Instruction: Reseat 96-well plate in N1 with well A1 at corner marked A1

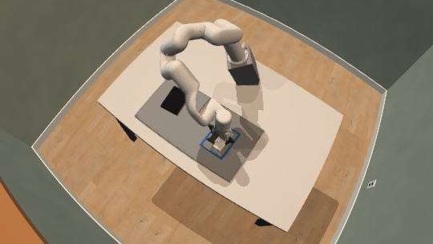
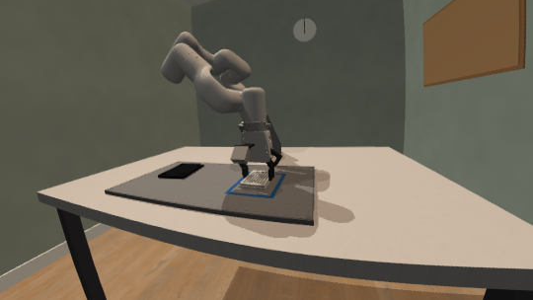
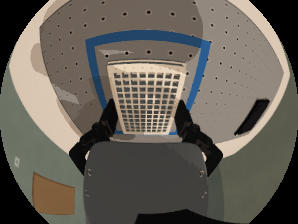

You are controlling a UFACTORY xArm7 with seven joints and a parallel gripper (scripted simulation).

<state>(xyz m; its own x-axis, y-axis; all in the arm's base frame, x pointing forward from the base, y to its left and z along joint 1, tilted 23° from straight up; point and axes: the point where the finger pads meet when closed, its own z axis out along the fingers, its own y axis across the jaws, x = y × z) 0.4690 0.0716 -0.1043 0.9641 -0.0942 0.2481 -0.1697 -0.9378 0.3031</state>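
My hand is 10 mm above the white 96-well plate. Also, from my hand: black plate nest N1: 350 mm to the right, 100 mm behind, 20 mm below.
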